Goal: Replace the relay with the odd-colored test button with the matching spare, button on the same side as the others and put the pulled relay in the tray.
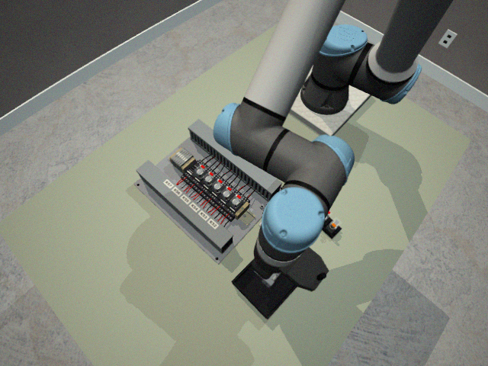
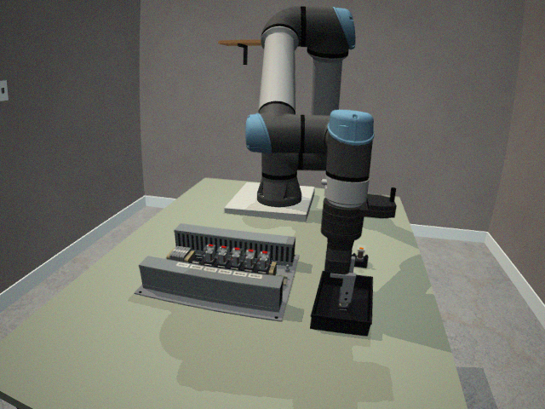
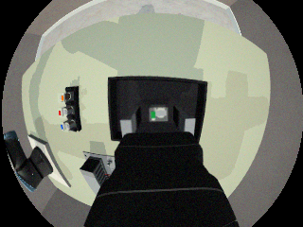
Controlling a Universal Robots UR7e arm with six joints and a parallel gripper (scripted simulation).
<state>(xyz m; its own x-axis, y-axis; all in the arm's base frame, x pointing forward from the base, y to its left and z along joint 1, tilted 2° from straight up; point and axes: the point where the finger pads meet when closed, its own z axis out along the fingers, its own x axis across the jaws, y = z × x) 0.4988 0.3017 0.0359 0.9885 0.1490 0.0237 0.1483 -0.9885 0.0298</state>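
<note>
The green-button relay lies 3 cm below my hand. Round my hand: orange-button relay 20 cm behind, 1 cm to the left, 3 cm below; then black tray 4 cm below; then blue-button relay 19 cm behind, 5 cm to the right, 3 cm below.
</note>
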